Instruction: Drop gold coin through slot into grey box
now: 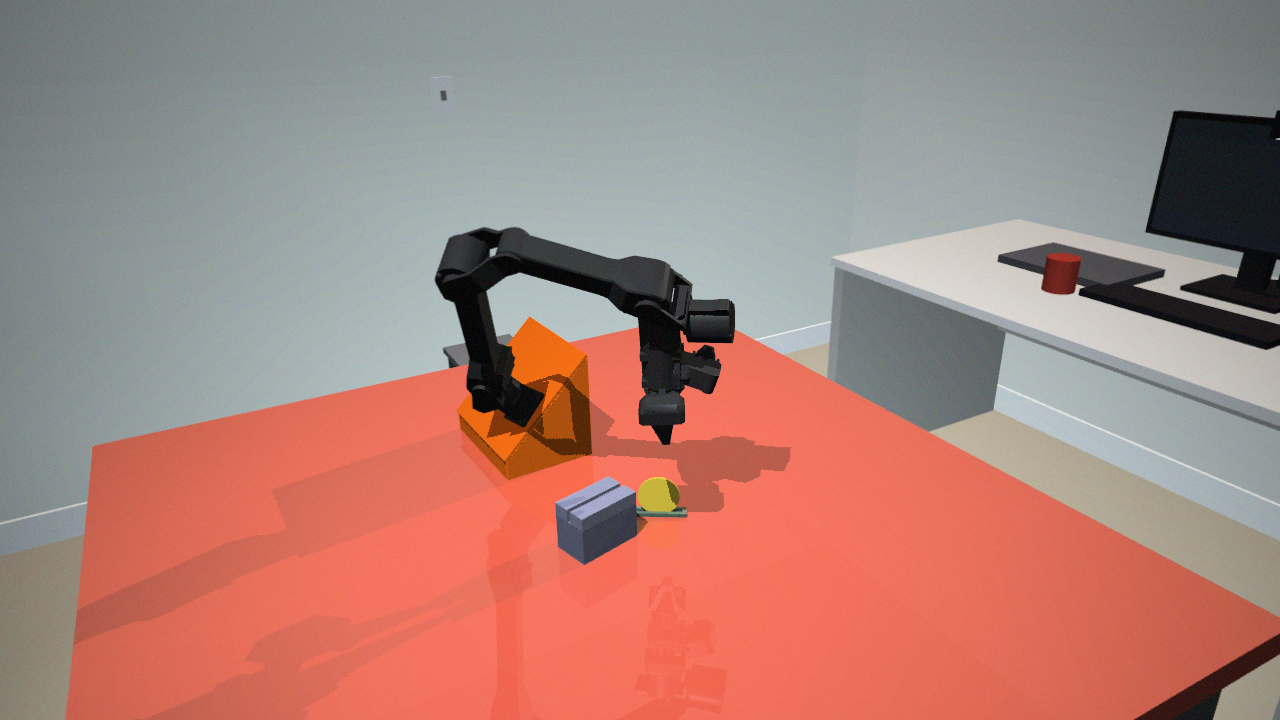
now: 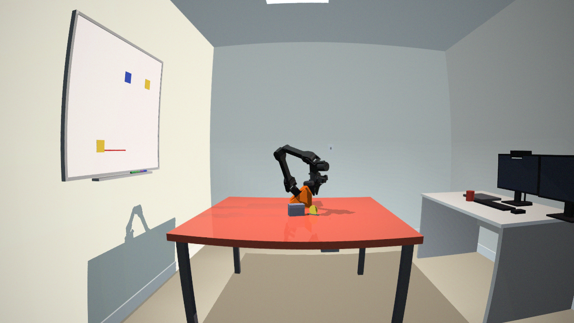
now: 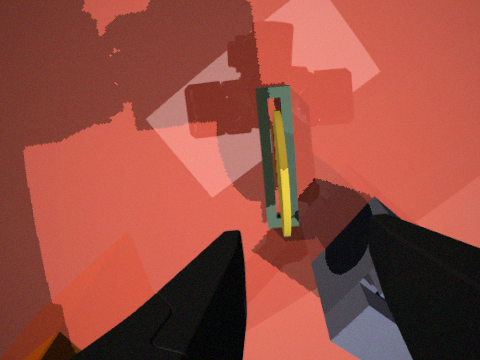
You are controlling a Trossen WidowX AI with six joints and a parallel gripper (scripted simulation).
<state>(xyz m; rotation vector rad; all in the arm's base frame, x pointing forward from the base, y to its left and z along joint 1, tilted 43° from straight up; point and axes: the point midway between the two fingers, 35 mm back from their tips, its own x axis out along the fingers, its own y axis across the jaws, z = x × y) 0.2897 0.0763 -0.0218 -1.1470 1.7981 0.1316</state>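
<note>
The gold coin is 100 mm below my gripper tip, 10 mm to the right of it and 10 mm behind it.
</note>
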